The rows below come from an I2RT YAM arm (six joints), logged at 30 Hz.
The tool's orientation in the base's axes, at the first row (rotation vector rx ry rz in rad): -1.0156, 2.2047, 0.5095
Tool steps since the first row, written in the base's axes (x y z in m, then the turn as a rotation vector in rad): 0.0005, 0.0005, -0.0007, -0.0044, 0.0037, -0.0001; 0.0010, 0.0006, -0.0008, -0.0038, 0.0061, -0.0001; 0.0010, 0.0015, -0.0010, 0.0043, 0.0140, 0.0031; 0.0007, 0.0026, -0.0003, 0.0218, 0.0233, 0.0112; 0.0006, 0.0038, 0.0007, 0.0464, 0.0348, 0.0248; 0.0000, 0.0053, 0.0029, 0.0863, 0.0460, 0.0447; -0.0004, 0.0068, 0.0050, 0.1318, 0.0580, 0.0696; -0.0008, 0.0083, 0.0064, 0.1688, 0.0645, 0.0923
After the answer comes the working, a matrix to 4 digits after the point.
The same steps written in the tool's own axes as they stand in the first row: 0.0000, -0.0001, 0.0010, 0.0003, 0.0057, 0.0005; -0.0002, -0.0005, 0.0013, -0.0013, 0.0068, 0.0021; -0.0006, 0.0001, 0.0020, -0.0116, 0.0056, 0.0076; -0.0015, 0.0011, 0.0020, -0.0307, -0.0016, 0.0141; -0.0028, 0.0020, 0.0019, -0.0582, -0.0125, 0.0208; -0.0048, 0.0035, 0.0010, -0.0975, -0.0350, 0.0288; -0.0069, 0.0049, 0.0002, -0.1434, -0.0610, 0.0360; -0.0084, 0.0063, -0.0001, -0.1807, -0.0840, 0.0382
The tool's axes in the first row as the columns of a matrix, in the base's axes (rounded; the answer above uses it unrounded):
-0.4892, -0.7774, 0.3954
-0.5251, 0.6245, 0.5782
-0.6964, 0.0752, -0.7137

